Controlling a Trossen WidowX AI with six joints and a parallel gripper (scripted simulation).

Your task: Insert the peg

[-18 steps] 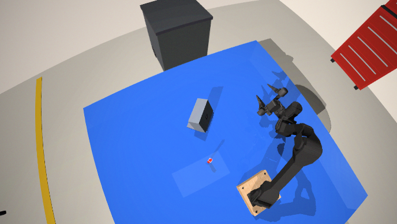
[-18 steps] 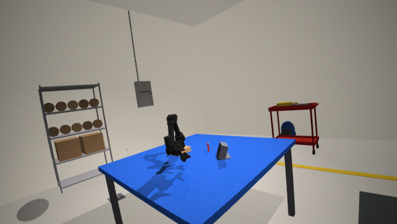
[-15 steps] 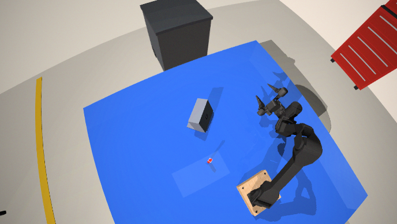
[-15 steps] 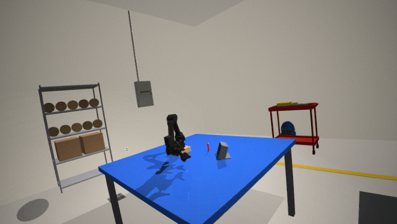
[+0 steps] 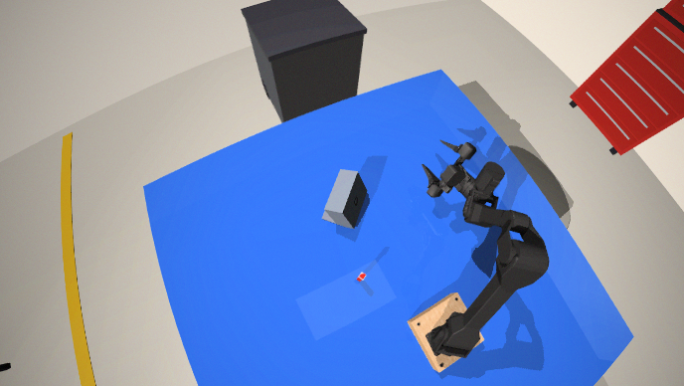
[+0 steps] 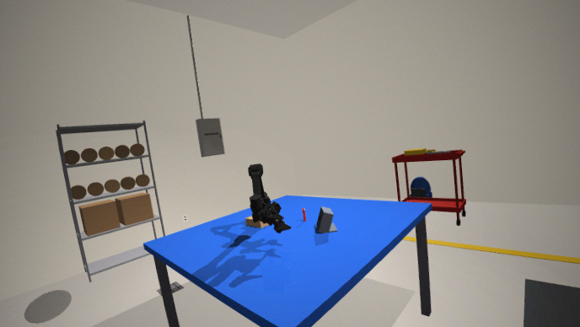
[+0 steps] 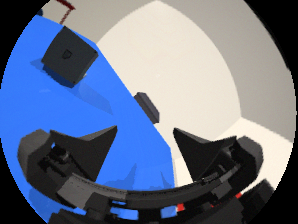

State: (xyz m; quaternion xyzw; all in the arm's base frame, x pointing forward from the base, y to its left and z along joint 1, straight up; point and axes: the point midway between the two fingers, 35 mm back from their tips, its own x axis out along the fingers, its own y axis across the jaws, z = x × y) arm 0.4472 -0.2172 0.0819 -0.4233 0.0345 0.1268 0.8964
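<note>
The grey panel is 20 mm behind my gripper tip, 280 mm to the left of it and 70 mm below it. Round my gripper tip: red peg: 230 mm behind, 330 mm to the left, 60 mm below.
</note>
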